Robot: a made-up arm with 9 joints.
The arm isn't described. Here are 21 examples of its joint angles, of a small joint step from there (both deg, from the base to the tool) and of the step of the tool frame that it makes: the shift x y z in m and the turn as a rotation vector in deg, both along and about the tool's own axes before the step.
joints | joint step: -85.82 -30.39 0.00 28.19 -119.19 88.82 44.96 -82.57 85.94 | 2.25 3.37 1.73 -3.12 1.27 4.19 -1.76 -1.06 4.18
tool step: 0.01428 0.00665 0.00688 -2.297 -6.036 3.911
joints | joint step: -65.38 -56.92 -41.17 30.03 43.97 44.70 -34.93 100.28 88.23 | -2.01 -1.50 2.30 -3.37 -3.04 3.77 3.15 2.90 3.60
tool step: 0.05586 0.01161 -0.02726 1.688 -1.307 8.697
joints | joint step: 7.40 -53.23 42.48 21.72 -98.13 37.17 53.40 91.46 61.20 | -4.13 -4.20 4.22 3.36 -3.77 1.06 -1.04 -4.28 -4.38
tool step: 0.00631 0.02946 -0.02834 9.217 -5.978 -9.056
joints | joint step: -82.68 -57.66 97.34 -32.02 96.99 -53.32 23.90 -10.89 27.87 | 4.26 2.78 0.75 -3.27 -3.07 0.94 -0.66 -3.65 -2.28
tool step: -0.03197 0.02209 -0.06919 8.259 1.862 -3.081
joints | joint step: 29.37 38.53 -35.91 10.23 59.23 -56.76 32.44 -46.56 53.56 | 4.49 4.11 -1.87 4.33 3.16 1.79 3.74 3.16 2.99
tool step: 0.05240 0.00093 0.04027 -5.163 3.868 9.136
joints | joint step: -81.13 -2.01 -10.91 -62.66 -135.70 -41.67 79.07 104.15 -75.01 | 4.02 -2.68 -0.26 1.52 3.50 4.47 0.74 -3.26 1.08
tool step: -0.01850 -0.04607 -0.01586 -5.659 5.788 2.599
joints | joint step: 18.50 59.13 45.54 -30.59 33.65 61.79 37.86 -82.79 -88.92 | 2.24 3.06 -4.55 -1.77 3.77 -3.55 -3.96 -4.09 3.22
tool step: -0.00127 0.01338 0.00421 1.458 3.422 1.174
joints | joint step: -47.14 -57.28 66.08 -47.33 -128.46 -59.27 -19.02 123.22 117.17 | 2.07 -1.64 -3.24 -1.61 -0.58 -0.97 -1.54 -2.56 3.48
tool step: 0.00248 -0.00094 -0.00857 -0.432 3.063 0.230
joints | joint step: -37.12 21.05 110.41 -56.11 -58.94 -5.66 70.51 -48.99 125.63 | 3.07 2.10 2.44 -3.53 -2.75 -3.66 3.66 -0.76 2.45
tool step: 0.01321 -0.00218 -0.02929 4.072 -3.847 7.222
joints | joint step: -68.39 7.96 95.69 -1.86 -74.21 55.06 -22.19 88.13 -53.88 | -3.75 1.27 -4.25 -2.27 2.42 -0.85 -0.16 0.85 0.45
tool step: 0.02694 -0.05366 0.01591 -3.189 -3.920 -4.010
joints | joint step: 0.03 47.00 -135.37 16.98 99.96 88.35 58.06 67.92 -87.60 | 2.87 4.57 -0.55 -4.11 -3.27 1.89 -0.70 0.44 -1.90
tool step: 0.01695 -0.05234 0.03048 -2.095 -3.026 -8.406
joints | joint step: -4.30 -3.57 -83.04 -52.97 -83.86 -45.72 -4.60 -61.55 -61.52 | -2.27 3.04 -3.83 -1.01 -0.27 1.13 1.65 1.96 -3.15
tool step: -0.00170 0.01927 -0.00851 -6.575 2.957 2.234
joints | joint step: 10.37 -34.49 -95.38 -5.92 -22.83 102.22 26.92 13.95 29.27 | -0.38 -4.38 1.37 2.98 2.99 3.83 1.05 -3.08 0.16
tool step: 0.03433 0.00886 0.02946 -2.250 -2.114 3.485
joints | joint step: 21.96 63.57 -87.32 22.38 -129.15 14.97 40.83 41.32 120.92 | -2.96 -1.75 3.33 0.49 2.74 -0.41 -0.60 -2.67 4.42
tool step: 0.01059 -0.02141 0.01995 -4.063 -0.419 4.704
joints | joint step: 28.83 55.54 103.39 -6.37 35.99 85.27 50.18 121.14 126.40 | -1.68 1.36 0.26 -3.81 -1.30 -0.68 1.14 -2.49 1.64
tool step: 0.00118 0.01022 -0.00258 -1.410 -1.757 1.007
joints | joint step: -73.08 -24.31 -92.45 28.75 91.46 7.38 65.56 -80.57 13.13 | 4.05 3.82 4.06 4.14 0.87 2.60 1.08 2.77 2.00
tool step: 0.02247 -0.00721 -0.01782 -0.469 6.008 2.179
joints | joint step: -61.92 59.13 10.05 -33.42 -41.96 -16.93 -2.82 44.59 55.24 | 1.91 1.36 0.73 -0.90 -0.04 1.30 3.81 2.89 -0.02
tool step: 0.02212 -0.00567 0.01826 -3.260 -1.170 2.162
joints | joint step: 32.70 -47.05 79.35 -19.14 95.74 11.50 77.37 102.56 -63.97 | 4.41 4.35 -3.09 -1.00 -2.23 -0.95 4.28 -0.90 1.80
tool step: -0.01952 0.00243 0.00033 4.203 2.957 -1.025
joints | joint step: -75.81 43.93 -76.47 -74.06 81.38 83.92 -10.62 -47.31 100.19 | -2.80 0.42 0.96 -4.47 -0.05 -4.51 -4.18 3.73 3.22
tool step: 0.02247 0.03086 0.08362 -8.985 6.849 4.873
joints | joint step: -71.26 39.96 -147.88 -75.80 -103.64 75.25 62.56 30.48 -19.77 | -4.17 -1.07 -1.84 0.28 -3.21 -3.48 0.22 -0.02 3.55
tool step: -0.01336 -0.00113 0.00786 -3.568 6.146 2.184
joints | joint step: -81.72 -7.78 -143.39 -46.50 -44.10 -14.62 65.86 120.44 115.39 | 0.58 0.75 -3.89 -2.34 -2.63 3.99 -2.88 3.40 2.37
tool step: 0.01175 0.00837 0.00382 -2.065 -2.769 -0.221
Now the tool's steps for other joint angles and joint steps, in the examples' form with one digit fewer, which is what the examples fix.
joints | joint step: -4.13 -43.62 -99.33 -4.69 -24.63 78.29 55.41 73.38 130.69 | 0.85 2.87 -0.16 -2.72 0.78 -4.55 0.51 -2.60 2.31
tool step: 0.0117 -0.0125 0.0043 -3.75 -1.24 4.62
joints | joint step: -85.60 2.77 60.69 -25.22 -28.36 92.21 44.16 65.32 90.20 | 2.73 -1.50 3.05 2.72 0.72 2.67 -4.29 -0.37 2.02
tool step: -0.0005 -0.0021 -0.0228 -0.94 -2.82 -0.36
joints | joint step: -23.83 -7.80 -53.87 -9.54 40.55 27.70 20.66 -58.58 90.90 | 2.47 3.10 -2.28 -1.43 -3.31 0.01 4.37 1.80 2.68
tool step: -0.0061 0.0135 -0.0296 4.27 -3.29 2.55
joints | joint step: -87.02 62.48 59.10 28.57 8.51 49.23 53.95 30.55 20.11 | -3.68 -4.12 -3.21 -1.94 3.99 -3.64 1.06 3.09 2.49
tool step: 0.0403 0.0002 0.0433 -6.93 -1.12 7.93
